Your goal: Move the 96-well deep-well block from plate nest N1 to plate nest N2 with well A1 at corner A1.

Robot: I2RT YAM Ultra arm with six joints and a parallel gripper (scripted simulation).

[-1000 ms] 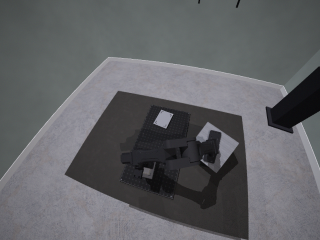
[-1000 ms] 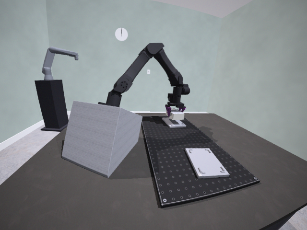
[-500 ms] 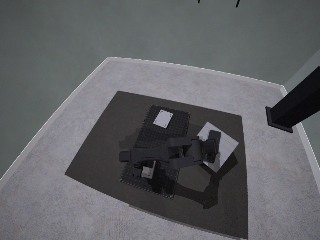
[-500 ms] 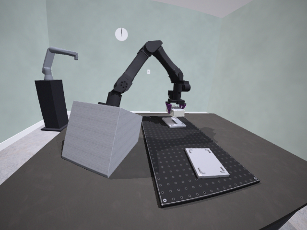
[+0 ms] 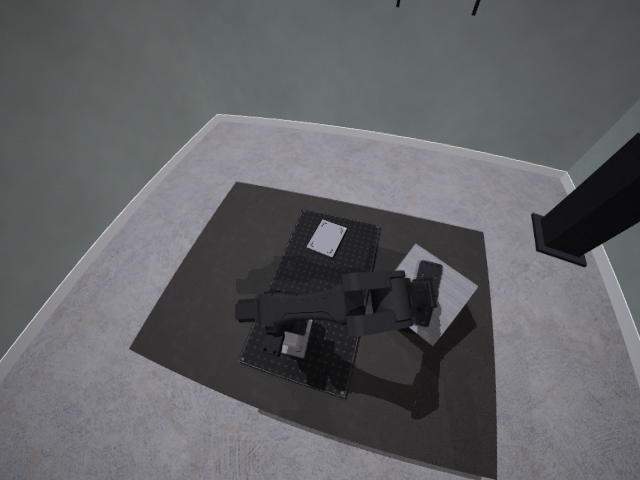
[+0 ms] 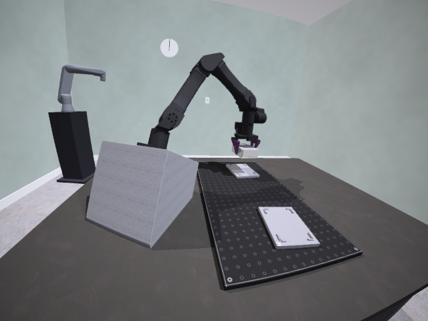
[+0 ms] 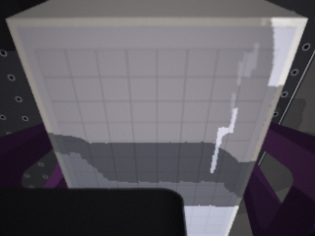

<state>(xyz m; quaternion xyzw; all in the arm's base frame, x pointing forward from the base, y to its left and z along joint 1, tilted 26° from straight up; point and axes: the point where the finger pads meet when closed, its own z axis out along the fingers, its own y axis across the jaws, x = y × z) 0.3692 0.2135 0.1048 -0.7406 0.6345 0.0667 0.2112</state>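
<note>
The white deep-well block lies 1 cm above my hand.
</note>
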